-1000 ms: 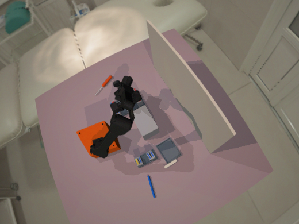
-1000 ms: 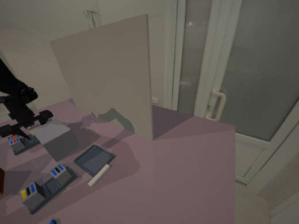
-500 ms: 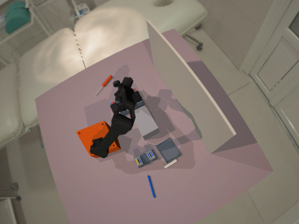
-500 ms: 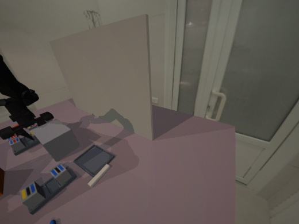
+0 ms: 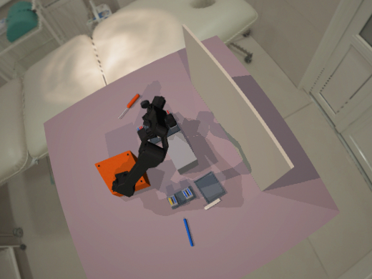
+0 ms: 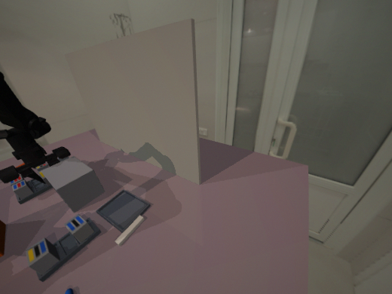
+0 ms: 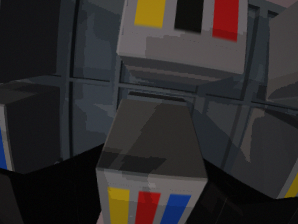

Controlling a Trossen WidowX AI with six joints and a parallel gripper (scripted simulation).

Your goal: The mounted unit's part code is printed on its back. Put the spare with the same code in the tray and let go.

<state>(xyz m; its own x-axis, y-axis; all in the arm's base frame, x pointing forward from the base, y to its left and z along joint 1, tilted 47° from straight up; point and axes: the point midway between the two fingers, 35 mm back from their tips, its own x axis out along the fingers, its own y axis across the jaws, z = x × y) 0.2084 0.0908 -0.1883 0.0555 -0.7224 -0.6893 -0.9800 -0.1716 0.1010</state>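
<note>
The dark tray is 15 cm ahead of my gripper tip, 33 cm to the right of it and 1 cm below it. The rest, counted from my gripper tip: grey mounted unit (7 cm ahead, 13 cm to the right, 3 cm above); spare (3 cm above); black puck (4 cm behind, 20 cm to the left, 1 cm above).
</note>
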